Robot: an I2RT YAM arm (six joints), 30 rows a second.
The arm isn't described. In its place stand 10 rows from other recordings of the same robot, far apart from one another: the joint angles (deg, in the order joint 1, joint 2, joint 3, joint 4, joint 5, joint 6), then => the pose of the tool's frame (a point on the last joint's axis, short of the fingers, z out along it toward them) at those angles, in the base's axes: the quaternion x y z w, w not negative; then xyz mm.
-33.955 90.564 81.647 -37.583 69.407 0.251 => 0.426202, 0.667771, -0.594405, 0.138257, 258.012, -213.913, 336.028
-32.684 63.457 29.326 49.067 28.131 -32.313 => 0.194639, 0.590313, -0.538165, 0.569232, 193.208, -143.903, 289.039
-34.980 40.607 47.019 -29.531 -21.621 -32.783 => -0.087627, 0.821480, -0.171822, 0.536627, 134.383, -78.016, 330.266
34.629 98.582 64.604 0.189 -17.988 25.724 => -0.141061, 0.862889, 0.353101, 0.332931, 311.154, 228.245, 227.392
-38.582 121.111 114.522 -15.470 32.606 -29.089 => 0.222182, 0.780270, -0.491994, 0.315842, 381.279, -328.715, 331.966
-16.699 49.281 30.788 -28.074 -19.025 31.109 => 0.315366, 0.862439, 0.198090, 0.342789, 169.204, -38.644, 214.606
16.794 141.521 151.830 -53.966 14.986 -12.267 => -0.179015, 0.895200, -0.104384, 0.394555, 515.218, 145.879, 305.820
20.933 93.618 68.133 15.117 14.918 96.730 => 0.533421, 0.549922, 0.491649, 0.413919, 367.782, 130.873, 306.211
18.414 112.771 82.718 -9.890 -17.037 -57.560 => -0.600927, 0.667691, -0.013704, 0.439189, 420.934, 151.134, 216.800
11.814 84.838 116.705 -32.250 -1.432 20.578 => 0.045422, 0.708010, 0.205067, 0.674245, 276.067, 58.653, 556.001
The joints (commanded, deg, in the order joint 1, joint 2, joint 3, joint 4, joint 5, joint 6), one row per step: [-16.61 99.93 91.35 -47.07 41.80 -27.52]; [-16.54 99.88 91.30 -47.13 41.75 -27.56]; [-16.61 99.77 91.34 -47.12 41.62 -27.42]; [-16.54 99.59 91.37 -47.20 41.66 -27.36]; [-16.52 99.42 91.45 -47.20 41.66 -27.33]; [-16.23 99.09 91.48 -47.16 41.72 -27.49]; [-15.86 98.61 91.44 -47.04 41.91 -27.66]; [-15.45 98.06 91.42 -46.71 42.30 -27.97]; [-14.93 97.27 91.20 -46.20 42.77 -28.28]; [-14.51 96.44 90.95 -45.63 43.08 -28.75]
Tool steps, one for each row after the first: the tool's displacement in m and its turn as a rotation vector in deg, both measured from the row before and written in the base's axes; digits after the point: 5 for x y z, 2 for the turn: [-0.00013 0.00054 -0.00004 0.05 0.08 0.12]; [-0.00043 -0.00029 0.00086 0.09 -0.29 -0.08]; [-0.00054 0.00062 0.00120 -0.06 -0.16 0.01]; [-0.00045 0.00027 0.00147 -0.06 -0.26 0.00]; [-0.00042 0.00205 0.00224 -0.20 -0.25 0.35]; [-0.00080 0.00262 0.00290 -0.34 -0.37 0.36]; [-0.00078 0.00277 0.00371 -0.61 -0.51 0.37]; [-0.00143 0.00361 0.00427 -0.72 -0.71 0.42]; [-0.00176 0.00307 0.00433 -0.65 -0.69 0.50]
